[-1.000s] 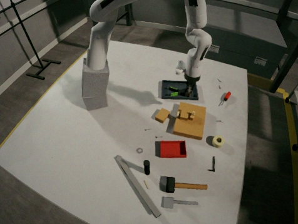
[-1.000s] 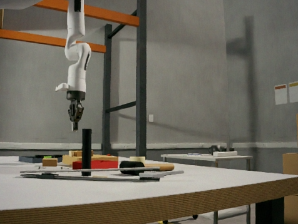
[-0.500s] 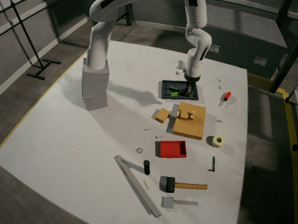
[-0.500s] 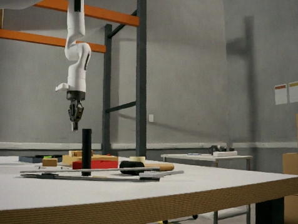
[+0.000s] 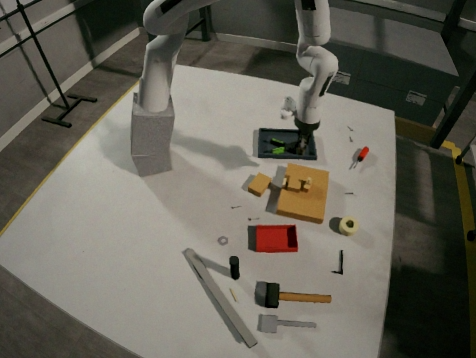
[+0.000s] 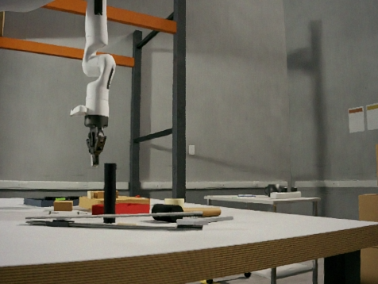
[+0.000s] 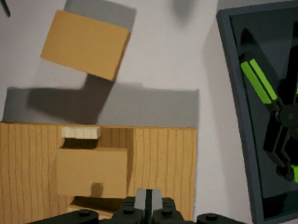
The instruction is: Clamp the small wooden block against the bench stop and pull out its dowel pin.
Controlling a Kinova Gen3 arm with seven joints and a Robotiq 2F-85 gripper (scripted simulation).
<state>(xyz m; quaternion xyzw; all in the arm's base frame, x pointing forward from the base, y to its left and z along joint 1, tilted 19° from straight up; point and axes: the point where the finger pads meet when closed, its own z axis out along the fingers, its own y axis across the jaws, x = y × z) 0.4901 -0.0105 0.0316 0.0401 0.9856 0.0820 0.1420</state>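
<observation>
My gripper is now 90 mm above the dowel pin, 50 mm to the left of it and 40 mm short of it. From my hand the other things lie so: pale wooden block (110 mm below, 50 mm to the right, 40 mm ahead); then wooden bench board (120 mm below, 60 mm to the right, 30 mm ahead); then tan wooden block (130 mm below, 120 mm behind, 60 mm to the right).
</observation>
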